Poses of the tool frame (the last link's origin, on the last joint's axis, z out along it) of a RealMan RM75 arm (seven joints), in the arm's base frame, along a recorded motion.
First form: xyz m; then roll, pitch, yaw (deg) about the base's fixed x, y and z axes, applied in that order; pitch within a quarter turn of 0, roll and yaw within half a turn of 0.
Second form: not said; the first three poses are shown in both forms.
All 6 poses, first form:
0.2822, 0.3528, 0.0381, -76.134, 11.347, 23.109
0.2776, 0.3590, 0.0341, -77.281, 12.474, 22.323
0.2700, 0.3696, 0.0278, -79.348, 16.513, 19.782
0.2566, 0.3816, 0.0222, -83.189, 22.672, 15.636
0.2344, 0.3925, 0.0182, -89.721, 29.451, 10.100
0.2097, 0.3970, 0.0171, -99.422, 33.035, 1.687
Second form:
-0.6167, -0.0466, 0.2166, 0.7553, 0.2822, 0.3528, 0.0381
-0.6254, -0.0369, 0.2169, 0.7486, 0.2776, 0.3590, 0.0341
-0.6414, 0.0004, 0.2212, 0.7346, 0.2700, 0.3696, 0.0278
-0.6648, 0.0571, 0.2290, 0.7087, 0.2566, 0.3816, 0.0222
-0.6954, 0.1194, 0.2389, 0.6671, 0.2344, 0.3925, 0.0182
-0.7339, 0.1731, 0.2260, 0.6167, 0.2097, 0.3970, 0.0171

